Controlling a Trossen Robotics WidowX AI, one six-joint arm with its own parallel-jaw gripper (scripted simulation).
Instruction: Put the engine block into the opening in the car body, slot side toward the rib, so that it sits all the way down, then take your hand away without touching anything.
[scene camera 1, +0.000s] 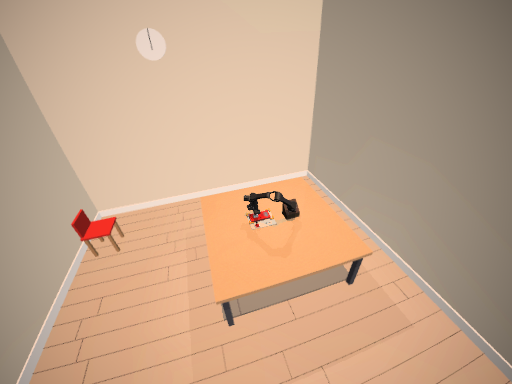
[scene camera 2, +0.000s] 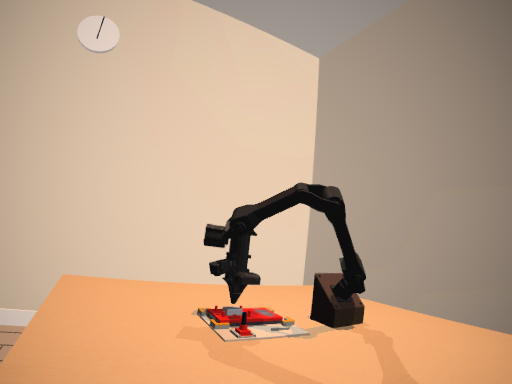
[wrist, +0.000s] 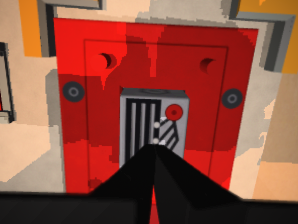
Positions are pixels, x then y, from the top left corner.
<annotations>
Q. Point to a red car body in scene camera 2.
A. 260, 316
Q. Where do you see a red car body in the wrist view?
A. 96, 59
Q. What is my gripper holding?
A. Nothing.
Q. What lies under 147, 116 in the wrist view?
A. A grey engine block.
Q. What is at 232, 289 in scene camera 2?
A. My gripper.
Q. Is my gripper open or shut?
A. Shut.
</annotations>
